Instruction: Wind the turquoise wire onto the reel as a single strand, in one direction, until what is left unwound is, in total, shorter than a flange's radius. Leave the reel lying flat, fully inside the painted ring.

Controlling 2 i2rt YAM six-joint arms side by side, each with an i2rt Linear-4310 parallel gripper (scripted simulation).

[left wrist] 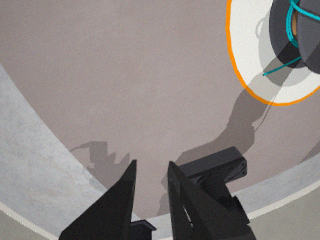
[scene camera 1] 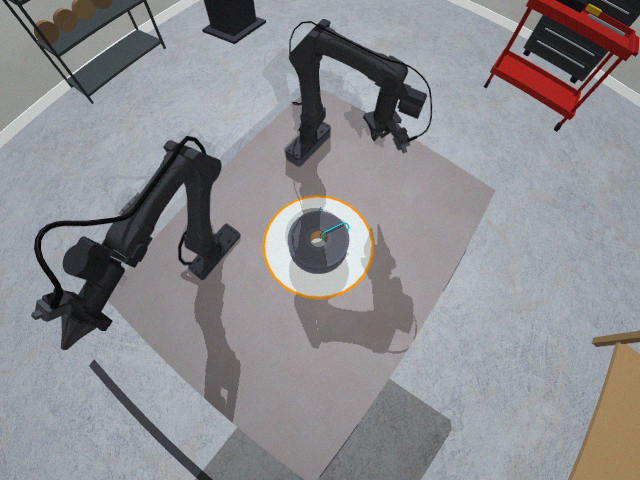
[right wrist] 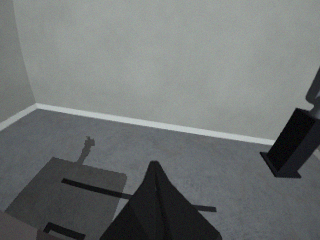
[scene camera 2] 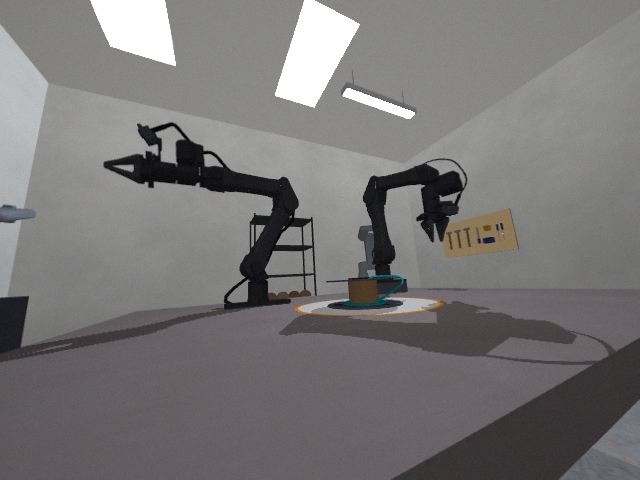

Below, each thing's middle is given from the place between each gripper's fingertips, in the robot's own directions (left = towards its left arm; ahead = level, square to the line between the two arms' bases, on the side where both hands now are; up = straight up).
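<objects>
The reel (scene camera 1: pixel 309 226) is 350 mm below my right hand (scene camera 1: pixel 63 349), 600 mm to the left of my right hand and 210 mm ahead of my right hand.
My left gripper (scene camera 1: pixel 377 138) is 2 cm short of the reel, 15 cm above the reel and 36 cm to the left of the reel.
</objects>
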